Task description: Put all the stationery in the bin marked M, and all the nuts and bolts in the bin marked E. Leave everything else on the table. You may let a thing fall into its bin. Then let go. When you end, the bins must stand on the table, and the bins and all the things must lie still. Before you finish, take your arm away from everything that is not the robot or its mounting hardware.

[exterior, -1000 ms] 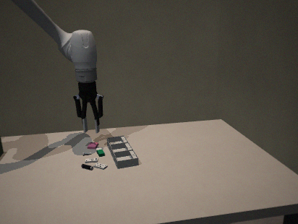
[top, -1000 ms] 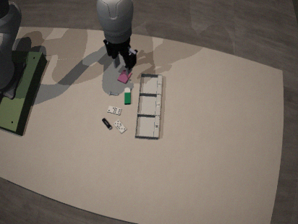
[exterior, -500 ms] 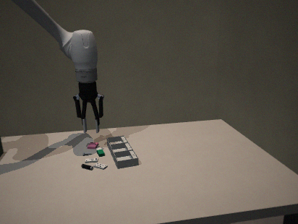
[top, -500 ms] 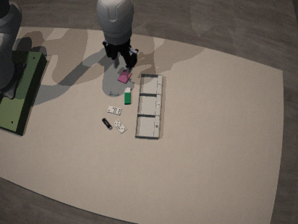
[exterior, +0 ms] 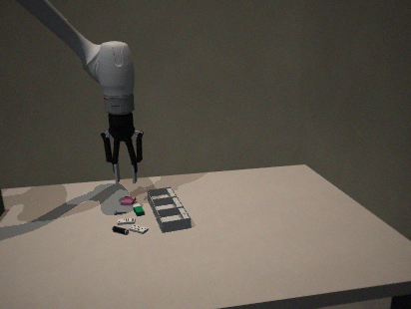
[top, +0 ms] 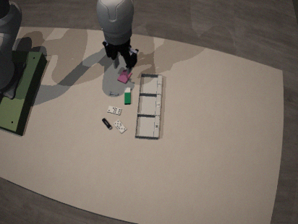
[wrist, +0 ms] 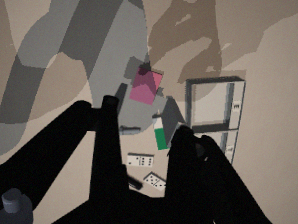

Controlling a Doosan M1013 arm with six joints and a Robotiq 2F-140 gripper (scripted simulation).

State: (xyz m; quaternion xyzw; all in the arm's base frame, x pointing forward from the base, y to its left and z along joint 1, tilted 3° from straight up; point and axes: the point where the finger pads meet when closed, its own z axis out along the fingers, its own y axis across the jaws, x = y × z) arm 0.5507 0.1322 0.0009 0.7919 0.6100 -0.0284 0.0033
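My hand is 10 cm above the pink pad. Also, from my hand: green eraser 3 cm ahead, 8 cm to the right, 10 cm below; grey bolt 3 cm behind, 8 cm to the right, 10 cm below; grey three-compartment bin row 12 cm ahead, 10 cm to the right, 9 cm below.
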